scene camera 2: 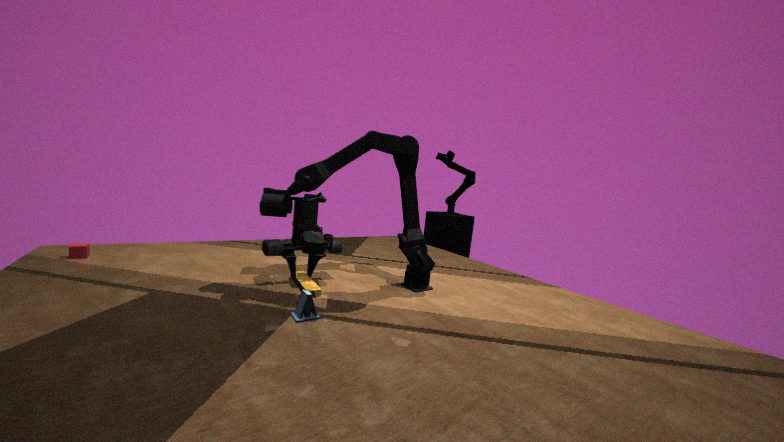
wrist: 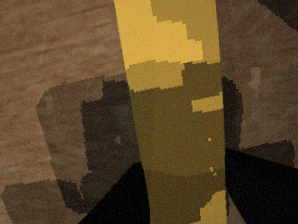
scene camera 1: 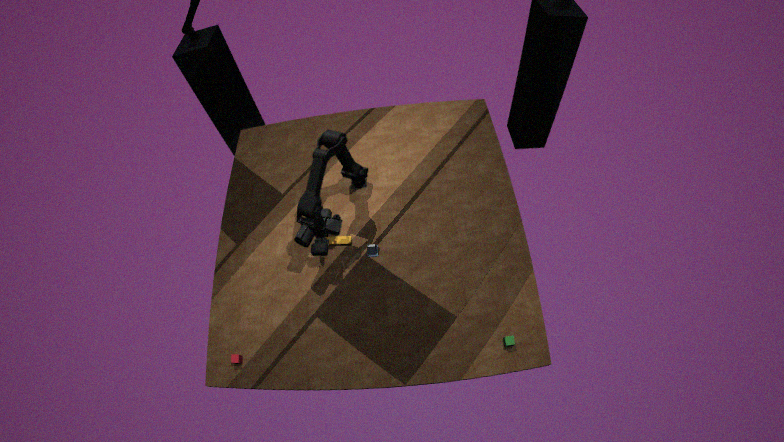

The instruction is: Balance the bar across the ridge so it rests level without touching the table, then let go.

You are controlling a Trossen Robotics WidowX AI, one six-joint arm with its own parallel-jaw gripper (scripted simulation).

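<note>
The gripper is visible, including in the wrist view and in scene camera 1. A yellow bar is visible as well.
</note>
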